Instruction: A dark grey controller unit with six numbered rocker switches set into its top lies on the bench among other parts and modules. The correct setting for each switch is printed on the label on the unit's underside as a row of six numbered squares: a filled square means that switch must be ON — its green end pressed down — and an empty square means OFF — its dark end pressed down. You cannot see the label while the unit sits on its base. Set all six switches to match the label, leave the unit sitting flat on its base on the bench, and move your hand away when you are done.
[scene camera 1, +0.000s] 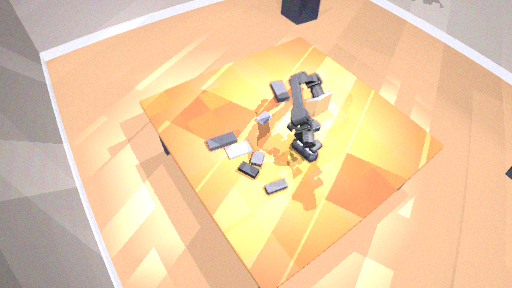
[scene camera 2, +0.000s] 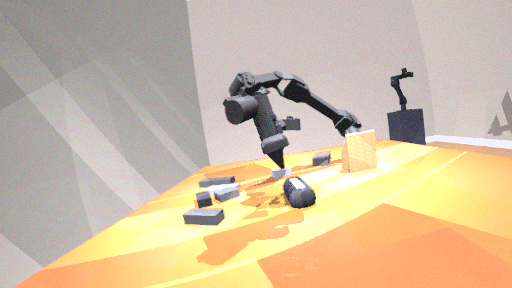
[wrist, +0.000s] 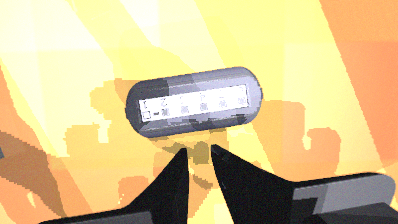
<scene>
In view: my gripper (scene camera 2: 282, 167).
My gripper is seen too in the wrist view (wrist: 198, 151).
</scene>
